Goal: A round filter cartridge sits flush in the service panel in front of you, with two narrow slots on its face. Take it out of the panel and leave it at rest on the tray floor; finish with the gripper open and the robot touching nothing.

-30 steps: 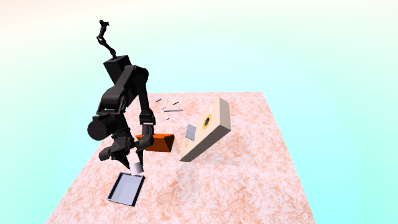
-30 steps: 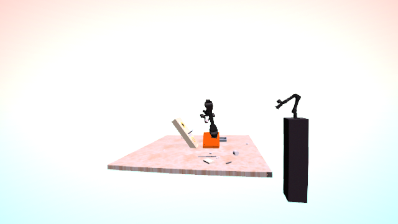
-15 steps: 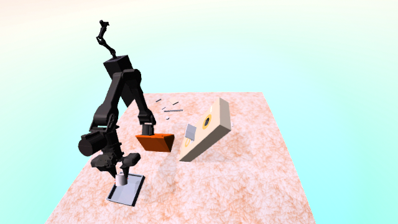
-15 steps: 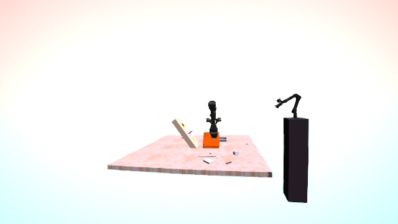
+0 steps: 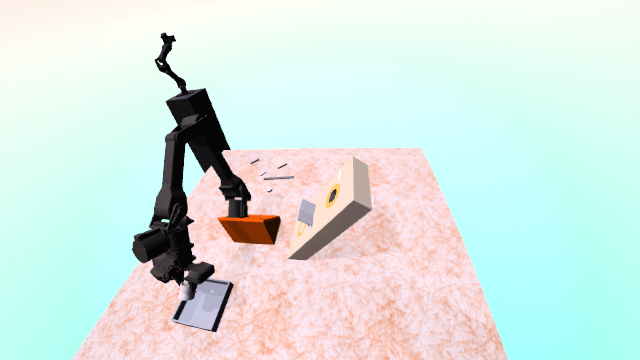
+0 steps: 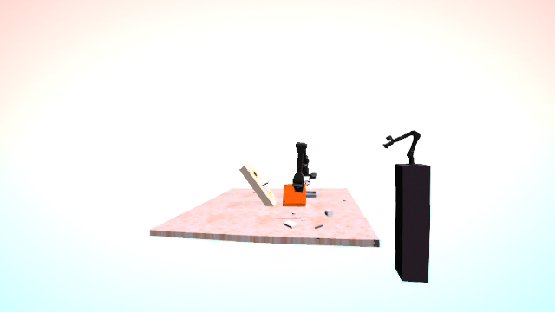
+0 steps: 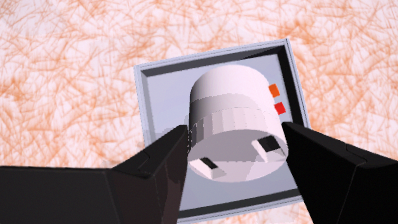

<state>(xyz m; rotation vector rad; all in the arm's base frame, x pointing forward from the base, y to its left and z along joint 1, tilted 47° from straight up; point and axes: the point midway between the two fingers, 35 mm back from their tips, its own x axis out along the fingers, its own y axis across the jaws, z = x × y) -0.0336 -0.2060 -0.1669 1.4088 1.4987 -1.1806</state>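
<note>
My gripper tip is now right at the round white filter cartridge. Round my gripper tip: grey tray (1 cm behind, 11 cm below); beige service panel (37 cm ahead, 29 cm to the left, 4 cm above).
</note>
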